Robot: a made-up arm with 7 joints. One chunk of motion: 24 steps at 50 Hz.
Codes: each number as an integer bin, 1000 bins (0 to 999) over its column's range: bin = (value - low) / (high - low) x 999, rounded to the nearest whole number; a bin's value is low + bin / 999 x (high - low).
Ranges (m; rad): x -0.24..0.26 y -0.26..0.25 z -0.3..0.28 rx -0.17..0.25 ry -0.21..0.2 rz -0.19..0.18
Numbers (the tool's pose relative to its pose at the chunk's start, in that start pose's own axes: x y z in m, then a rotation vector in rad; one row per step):
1: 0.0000 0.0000 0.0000 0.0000 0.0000 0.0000
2: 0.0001 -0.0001 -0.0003 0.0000 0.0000 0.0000
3: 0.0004 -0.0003 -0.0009 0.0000 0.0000 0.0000
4: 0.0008 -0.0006 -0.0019 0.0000 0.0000 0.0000
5: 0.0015 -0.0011 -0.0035 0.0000 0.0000 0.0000
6: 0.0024 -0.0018 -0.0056 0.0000 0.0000 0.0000
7: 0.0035 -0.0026 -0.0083 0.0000 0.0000 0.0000
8: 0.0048 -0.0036 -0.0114 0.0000 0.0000 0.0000
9: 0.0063 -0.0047 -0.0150 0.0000 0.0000 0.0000
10: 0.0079 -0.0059 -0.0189 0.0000 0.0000 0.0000
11: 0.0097 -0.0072 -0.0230 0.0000 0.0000 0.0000
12: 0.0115 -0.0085 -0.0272 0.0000 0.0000 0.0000
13: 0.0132 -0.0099 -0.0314 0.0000 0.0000 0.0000
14: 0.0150 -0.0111 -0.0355 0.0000 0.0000 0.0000
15: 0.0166 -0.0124 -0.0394 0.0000 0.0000 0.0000
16: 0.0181 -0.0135 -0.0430 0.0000 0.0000 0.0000
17: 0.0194 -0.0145 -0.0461 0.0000 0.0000 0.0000
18: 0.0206 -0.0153 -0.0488 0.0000 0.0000 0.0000
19: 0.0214 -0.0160 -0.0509 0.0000 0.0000 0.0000
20: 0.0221 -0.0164 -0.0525 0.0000 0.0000 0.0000
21: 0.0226 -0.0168 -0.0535 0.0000 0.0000 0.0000
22: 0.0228 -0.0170 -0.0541 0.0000 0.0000 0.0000
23: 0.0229 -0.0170 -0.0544 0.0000 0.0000 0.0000
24: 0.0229 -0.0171 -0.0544 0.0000 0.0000 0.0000
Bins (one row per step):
1: 480 509 517 404 512 513
2: 480 509 516 404 512 513
3: 480 509 515 404 512 513
4: 481 508 513 404 512 513
5: 483 507 511 404 512 513
6: 484 506 507 404 512 513
7: 487 504 502 404 512 513
8: 489 502 497 404 512 513
9: 492 500 491 404 512 513
10: 495 498 484 404 512 513
11: 499 495 477 404 512 513
12: 502 493 470 404 512 513
13: 506 490 463 404 512 513
14: 509 488 456 404 512 513
15: 513 485 449 404 512 513
16: 516 483 443 404 512 513
17: 518 481 437 404 512 513
18: 521 479 433 404 512 513
19: 522 478 429 404 512 513
20: 524 477 426 404 512 513
21: 525 476 425 404 512 513
22: 525 476 424 404 512 513
23: 525 476 423 404 512 513
24: 525 476 423 404 512 513

